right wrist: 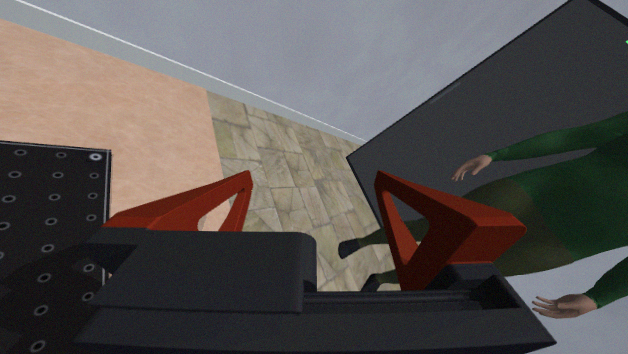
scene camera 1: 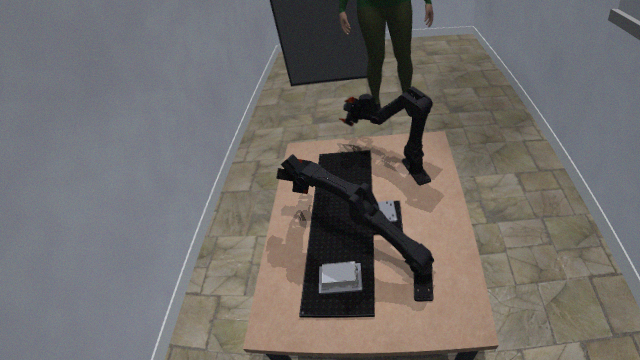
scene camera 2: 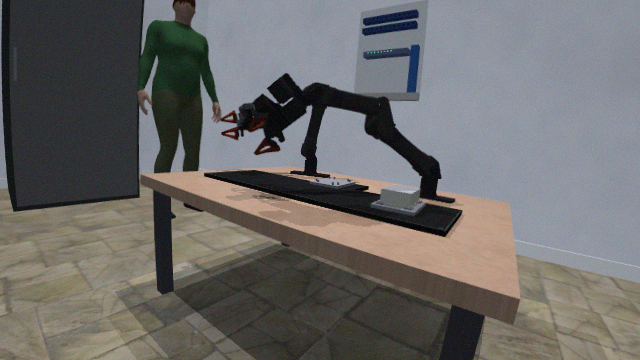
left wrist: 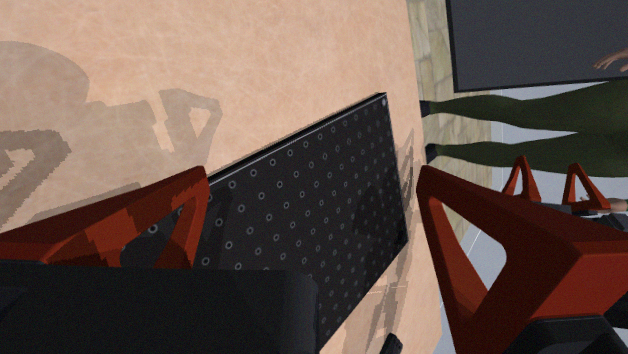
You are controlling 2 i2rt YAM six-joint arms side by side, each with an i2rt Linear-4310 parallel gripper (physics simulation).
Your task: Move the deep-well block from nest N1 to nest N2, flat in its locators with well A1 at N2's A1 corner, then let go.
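Places are measured from the left arm's base along level axes (x ahead, y left, z up), in metres.
Pixels of known places: left gripper, fingertip midpoint: [scene camera 2: 252, 142] [left wrist: 312, 177]; right gripper, fingertip midpoint: [right wrist: 313, 177] [scene camera 1: 342, 110] [scene camera 2: 220, 126] [left wrist: 547, 159]; left arm's base at its link origin: [scene camera 1: 422, 277] [scene camera 2: 427, 197]; right arm's base at its link origin: [scene camera 1: 416, 170] [scene camera 2: 310, 175].
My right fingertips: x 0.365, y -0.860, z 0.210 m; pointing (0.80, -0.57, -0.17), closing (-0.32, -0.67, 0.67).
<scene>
For each thing: its middle in the pictures, then the offset to it from my right fingertips. "spot": a spot on its surface instead. Level surfaces: height alone.
- white deep-well block at the middle of its body: [scene camera 2: 401, 195] [scene camera 1: 339, 275] dx -0.048, dy +0.874, dz -0.165 m
- light grey nest plate at a spot on its surface: [scene camera 2: 382, 206] spot: dx +0.035, dy +0.858, dz -0.188 m
- light plate with small pins, body centre: [scene camera 2: 333, 181] [scene camera 1: 376, 212] dx -0.177, dy +0.543, dz -0.186 m
- black perforated board at its surface level: dz -0.197 m
- wooden table at its surface level: dz -0.210 m
The white deep-well block [scene camera 1: 339, 273] [scene camera 2: 399, 196] sits on a light grey nest plate [scene camera 1: 322, 289] [scene camera 2: 382, 206], at the near end of the black board in scene camera 1. The other nest, a light plate with small pins [scene camera 1: 388, 211] [scene camera 2: 334, 183], holds no block; the left arm partly covers it in scene camera 1. My left gripper [scene camera 1: 303, 176] [scene camera 2: 258, 137] [left wrist: 312, 177] is open and empty, raised near the table's left edge in scene camera 1, far from the block. My right gripper [scene camera 1: 345, 110] [scene camera 2: 223, 126] [right wrist: 313, 177] is open and empty, high beyond the board's far end. Well A1 cannot be made out.
The black perforated board [scene camera 1: 335, 240] [scene camera 2: 435, 218] [left wrist: 300, 215] [right wrist: 50, 200] lies along the wooden table [scene camera 1: 440, 325] [scene camera 2: 480, 250]. The left arm reaches across the board. A person in green [scene camera 1: 385, 40] [scene camera 2: 180, 65] stands beyond the far end, beside a dark cabinet [scene camera 1: 320, 45] [scene camera 2: 75, 100].
</scene>
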